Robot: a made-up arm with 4 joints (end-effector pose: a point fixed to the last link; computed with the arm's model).
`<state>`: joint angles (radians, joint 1 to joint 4).
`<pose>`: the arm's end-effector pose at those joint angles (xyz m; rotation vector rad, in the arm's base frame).
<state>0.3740 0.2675 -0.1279 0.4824</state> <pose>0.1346 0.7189 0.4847 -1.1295 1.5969 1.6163</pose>
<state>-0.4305 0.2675 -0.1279 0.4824</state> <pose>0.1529 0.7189 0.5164 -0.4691 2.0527 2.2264</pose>
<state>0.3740 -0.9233 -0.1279 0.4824</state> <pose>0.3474 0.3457 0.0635 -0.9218 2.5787 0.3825</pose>
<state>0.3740 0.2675 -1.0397 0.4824</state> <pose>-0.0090 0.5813 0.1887 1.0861 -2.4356 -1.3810</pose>
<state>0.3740 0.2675 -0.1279 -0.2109</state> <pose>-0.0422 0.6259 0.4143 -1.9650 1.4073 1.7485</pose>
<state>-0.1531 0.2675 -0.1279 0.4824</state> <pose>0.1437 0.7189 0.5073 -0.7315 1.9099 2.0268</pose>
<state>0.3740 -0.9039 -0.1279 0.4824</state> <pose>0.3462 0.3556 0.0665 -0.9280 2.5675 0.4060</pose>
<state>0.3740 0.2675 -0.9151 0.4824</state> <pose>0.0182 0.6131 0.2168 1.1627 -2.4528 -1.5082</pose>
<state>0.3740 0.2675 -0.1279 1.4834</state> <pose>0.4055 0.6082 0.5462 -0.0236 1.5684 1.2247</pose>
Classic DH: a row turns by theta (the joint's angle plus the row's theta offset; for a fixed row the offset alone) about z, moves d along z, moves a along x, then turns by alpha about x. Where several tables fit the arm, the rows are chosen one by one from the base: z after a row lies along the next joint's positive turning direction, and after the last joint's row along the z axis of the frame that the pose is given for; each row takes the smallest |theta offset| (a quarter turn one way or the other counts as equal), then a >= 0, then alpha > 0; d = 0 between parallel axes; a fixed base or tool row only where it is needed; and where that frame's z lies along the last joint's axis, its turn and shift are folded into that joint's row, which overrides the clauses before.
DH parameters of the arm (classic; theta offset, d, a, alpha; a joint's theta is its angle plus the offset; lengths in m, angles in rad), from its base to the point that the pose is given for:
base (fixed): 0 0.479 0.181 1.5708
joint 1: -1.4504 -0.1824 -0.0668 -1.5374
joint 2: 0.4416 -0.0206 0.0439 0.8369
joint 3: 1.1736 -0.1122 0.1547 1.3311
joint 4: 0.193 0.0596 0.0206 1.3664
tool (fixed): 2.3915 0.3176 0 0

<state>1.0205 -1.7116 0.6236 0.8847</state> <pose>0.6243 0.2250 0.4781 -0.8157 1.3792 -0.5929</pose>
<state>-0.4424 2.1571 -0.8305 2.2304</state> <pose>0.4243 0.4460 0.7760 -1.5918 -1.4302 -2.2948</pose>
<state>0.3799 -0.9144 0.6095 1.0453</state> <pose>0.4869 0.5266 0.4087 -0.7567 1.5399 0.4783</pose>
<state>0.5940 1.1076 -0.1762 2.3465</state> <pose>0.3366 0.4356 0.7267 0.8700 1.0831 1.6669</pose>
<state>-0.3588 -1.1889 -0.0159 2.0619</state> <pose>0.4216 0.0855 0.2049 -0.1745 2.0691 -0.5181</pose>
